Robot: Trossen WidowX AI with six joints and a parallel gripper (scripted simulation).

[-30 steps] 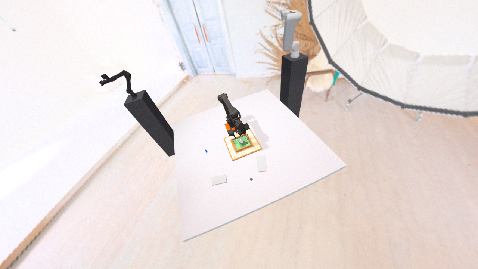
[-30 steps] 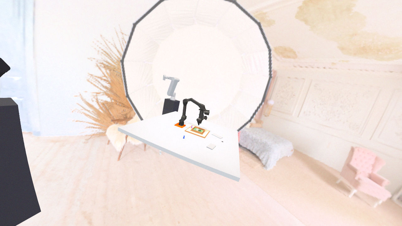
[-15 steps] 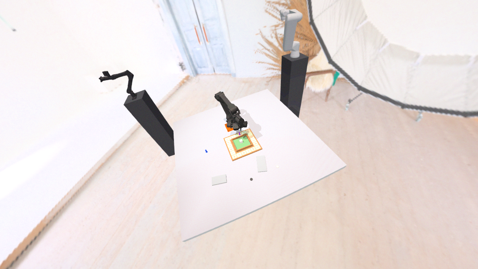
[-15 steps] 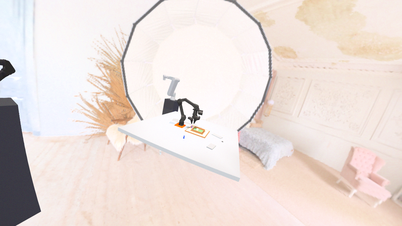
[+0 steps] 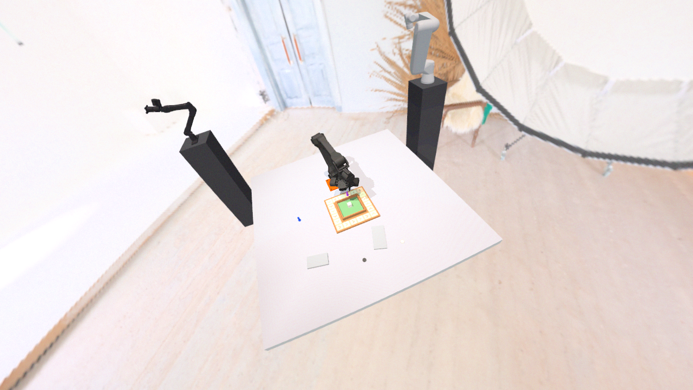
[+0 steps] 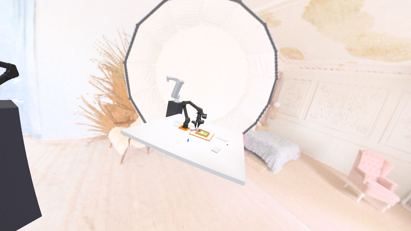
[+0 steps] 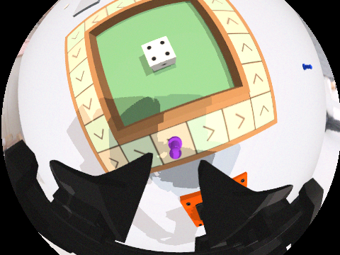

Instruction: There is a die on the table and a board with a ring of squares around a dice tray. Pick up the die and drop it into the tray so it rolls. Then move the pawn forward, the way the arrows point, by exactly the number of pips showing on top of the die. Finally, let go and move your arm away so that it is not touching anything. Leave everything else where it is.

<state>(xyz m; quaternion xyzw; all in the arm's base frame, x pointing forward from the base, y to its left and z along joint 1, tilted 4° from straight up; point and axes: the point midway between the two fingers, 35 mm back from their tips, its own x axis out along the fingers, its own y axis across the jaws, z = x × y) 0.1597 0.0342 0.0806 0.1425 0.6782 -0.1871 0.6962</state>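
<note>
Now: gripper tip 3 cm above the purple pawn. From my gripper tip the other things lie so: blue pawn (35 cm to the right, 6 cm ahead, 4 cm below); dark disc (48 cm ahead, 6 cm to the right, 6 cm below); white die (10 cm ahead, 3 cm below, 1 cm to the right).
</note>
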